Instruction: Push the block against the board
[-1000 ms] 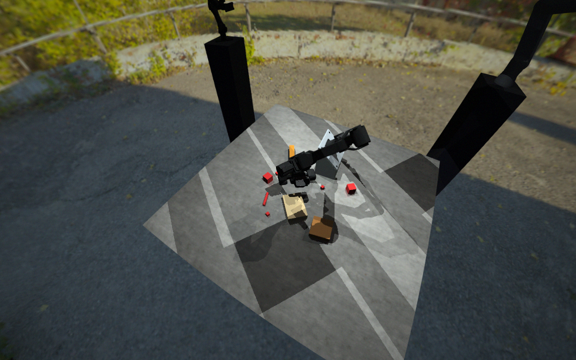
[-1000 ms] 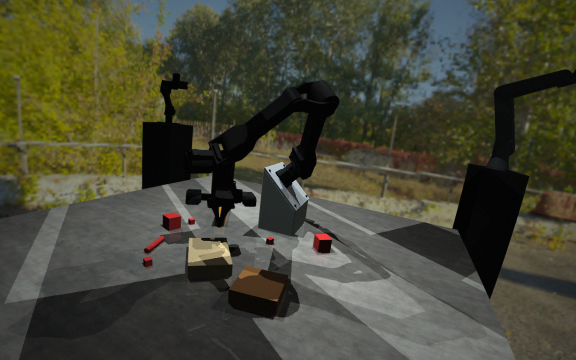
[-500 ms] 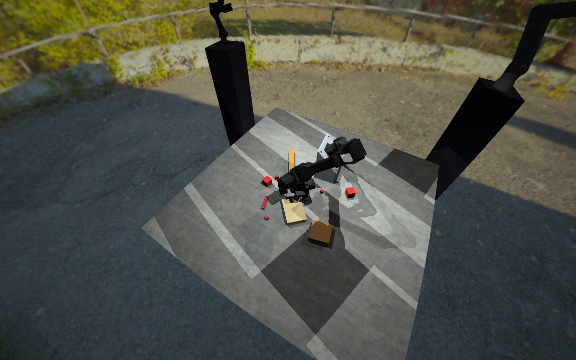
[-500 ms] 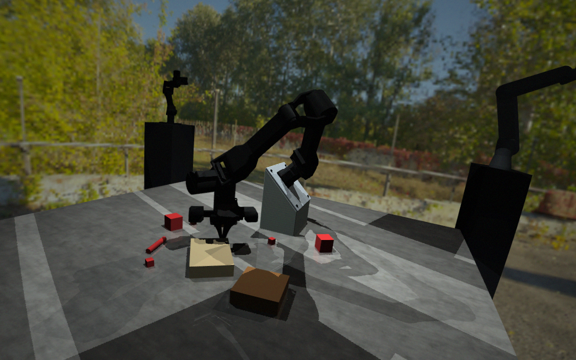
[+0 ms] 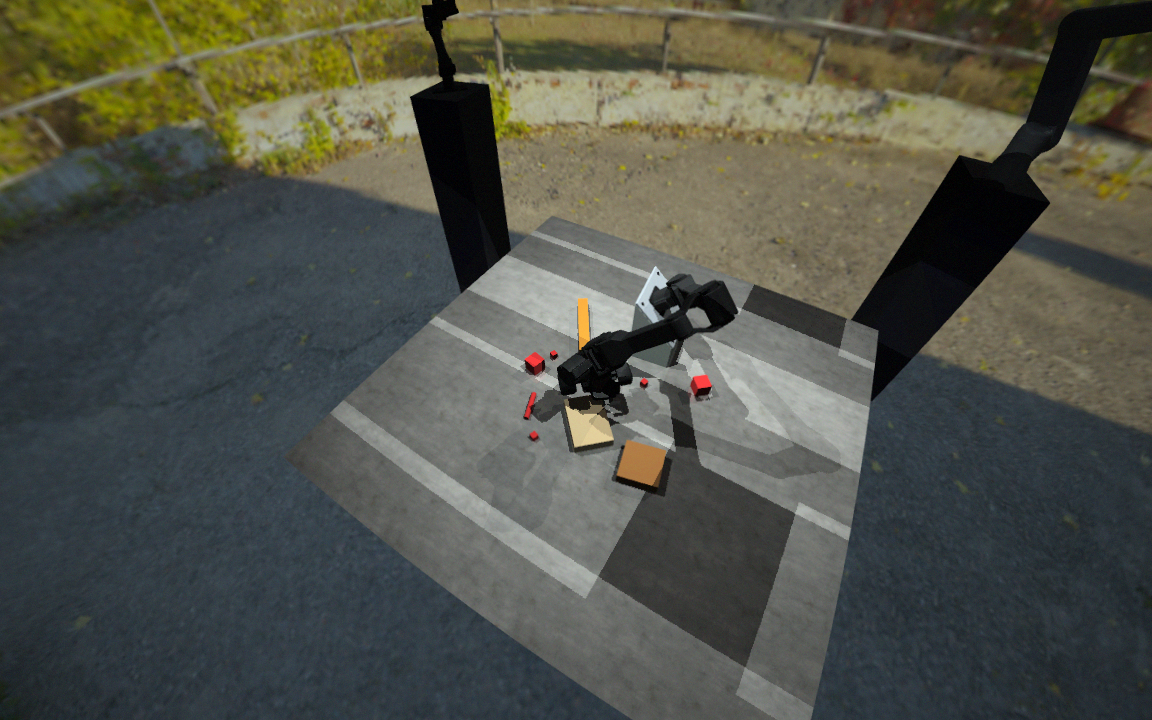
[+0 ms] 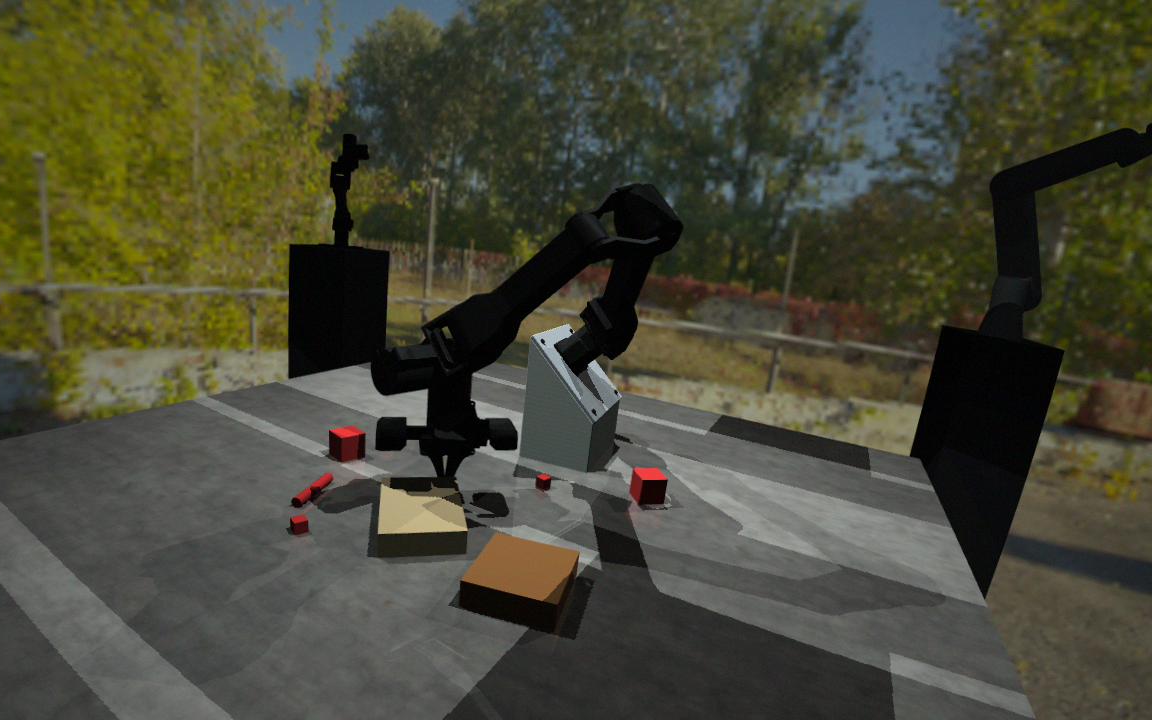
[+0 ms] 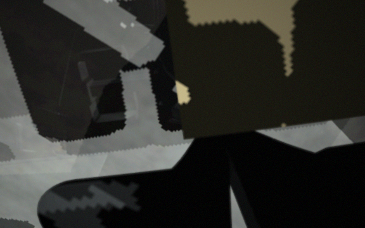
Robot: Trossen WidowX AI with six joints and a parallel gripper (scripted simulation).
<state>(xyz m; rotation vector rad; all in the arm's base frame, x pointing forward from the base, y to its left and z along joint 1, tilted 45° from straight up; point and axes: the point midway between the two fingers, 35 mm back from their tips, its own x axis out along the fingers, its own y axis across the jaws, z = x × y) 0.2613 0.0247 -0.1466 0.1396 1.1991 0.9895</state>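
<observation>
My gripper tip is now 9 cm short of the tan board, 2 cm to the right of it and 1 cm below it. Also, from my gripper tip: orange bar: 23 cm behind, 12 cm to the right, 1 cm above; brown square block: 15 cm ahead, 18 cm to the left, 1 cm above; red rod: 10 cm ahead, 15 cm to the right.
</observation>
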